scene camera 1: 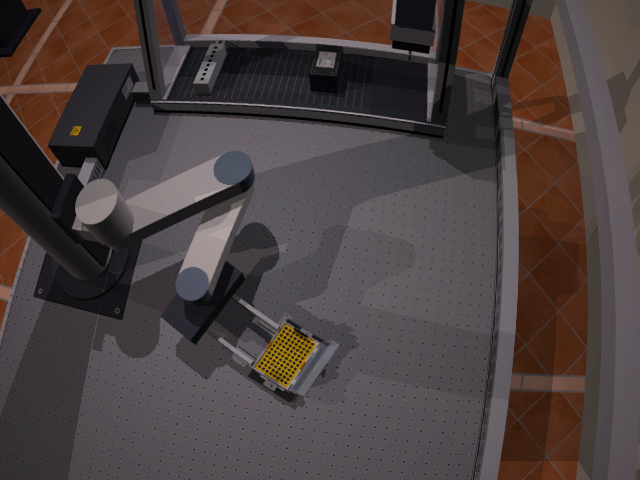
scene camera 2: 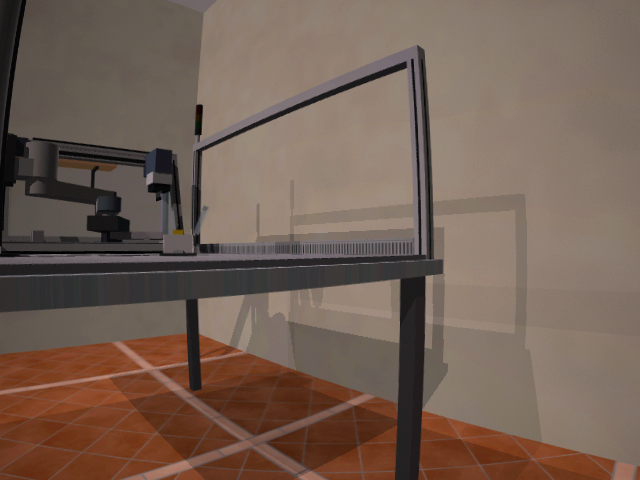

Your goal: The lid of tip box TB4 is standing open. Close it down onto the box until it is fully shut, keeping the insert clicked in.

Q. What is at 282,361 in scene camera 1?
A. A yellow insert.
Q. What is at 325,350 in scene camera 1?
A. A translucent lid.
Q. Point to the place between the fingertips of my gripper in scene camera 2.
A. At 163,236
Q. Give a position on a dark cabinet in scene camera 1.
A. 98,95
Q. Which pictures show my gripper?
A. Scene camera 1 and scene camera 2: all of them.
